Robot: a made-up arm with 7 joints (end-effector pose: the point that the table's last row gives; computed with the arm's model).
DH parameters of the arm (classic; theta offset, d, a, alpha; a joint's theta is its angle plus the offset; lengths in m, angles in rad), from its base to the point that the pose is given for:
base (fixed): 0 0 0 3.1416
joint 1: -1.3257 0 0.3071 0
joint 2: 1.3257 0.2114 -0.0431 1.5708
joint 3: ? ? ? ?
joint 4: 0 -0.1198 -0.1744 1.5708
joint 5: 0.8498 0 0.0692 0
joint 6: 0.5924 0 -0.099 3.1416
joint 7: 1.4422 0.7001 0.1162 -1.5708
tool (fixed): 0 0.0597 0 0
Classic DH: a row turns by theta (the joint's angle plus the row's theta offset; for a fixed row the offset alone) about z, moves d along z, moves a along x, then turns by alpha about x.
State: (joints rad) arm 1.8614 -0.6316 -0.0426 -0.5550 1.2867 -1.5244 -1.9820
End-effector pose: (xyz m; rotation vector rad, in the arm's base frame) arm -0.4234 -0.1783 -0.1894 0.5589 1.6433 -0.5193
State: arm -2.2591 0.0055 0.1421 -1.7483 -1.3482 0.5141 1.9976
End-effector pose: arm -0.3971 0.2459 -0.0804 2.7988 1.3213 0.4935
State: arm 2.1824 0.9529 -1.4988 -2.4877 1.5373 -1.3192 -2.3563
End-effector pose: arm 0.2840 -0.6654 0.0842 -0.4048 -2.1178 0.6933
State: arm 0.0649 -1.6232 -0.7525 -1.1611 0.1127 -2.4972 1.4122
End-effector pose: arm 0.5535 0.4716 -0.1832 -2.1156 0.1733 0.9122
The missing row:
joint 3: 0 0.0496 -0.3574 -1.5708
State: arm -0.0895 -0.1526 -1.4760 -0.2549 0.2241 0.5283 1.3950
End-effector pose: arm -0.1092 -0.3889 -0.3925 0.1309 -2.1212 0.4268
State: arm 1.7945 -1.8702 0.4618 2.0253 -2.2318 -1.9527 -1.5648
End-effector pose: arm -0.5425 0.3381 0.3280 -2.2576 -1.3569 -0.0435
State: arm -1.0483 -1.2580 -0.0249 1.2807 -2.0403 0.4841 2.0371
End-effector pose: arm 0.4416 -0.7594 -0.1710 -1.3343 2.3852 0.3416
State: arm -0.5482 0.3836 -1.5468 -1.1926 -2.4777 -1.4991 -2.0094
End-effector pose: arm -0.2783 -0.1352 0.0142 -0.5140 2.2408 -1.4965
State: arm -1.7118 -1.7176 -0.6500 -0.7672 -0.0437 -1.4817 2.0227
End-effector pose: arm -0.4053 0.6994 -0.2991 2.2907 1.4949 -1.4533
